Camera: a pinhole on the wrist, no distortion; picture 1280 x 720 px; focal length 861.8 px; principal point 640.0 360.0 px. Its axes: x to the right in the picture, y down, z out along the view. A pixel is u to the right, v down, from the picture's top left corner.
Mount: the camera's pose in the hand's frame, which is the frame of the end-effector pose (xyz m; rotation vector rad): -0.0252 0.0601 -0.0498 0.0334 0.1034 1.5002
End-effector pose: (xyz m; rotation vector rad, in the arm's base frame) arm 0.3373 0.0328 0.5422 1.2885 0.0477 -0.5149
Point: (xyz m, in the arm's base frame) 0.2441 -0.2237 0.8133
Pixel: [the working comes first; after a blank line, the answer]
In the camera's frame: 0.0785 0.0965 0.3867

815 575
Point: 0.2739 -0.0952 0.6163
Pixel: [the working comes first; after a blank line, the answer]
In the camera's frame: -0.0518 0.0257 0.2017

419 470
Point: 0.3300 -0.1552 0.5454
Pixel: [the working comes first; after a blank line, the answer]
In the camera's frame: -0.0994 -0.0681 0.2283

265 103
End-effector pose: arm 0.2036 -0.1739 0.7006 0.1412 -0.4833 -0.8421
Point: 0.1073 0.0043 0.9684
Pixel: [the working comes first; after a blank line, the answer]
In the camera's frame: 0.0536 0.1015 0.3386

776 618
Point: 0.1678 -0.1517 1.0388
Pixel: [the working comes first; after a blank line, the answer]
In the camera's frame: 0.0237 -0.0737 0.3759

694 191
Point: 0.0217 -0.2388 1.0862
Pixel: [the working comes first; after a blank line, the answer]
In the camera's frame: -0.1237 -0.0740 0.4731

415 225
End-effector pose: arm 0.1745 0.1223 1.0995 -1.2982 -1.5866 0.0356
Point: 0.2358 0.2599 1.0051
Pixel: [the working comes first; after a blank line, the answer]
In the camera's frame: 0.0931 -0.0523 0.1345

1236 25
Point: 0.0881 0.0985 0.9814
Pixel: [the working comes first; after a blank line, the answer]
In the camera's frame: -0.0744 0.0903 0.1414

outside the picture
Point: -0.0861 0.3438 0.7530
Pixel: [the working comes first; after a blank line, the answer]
In the camera's frame: 0.0205 0.1248 0.5054

675 573
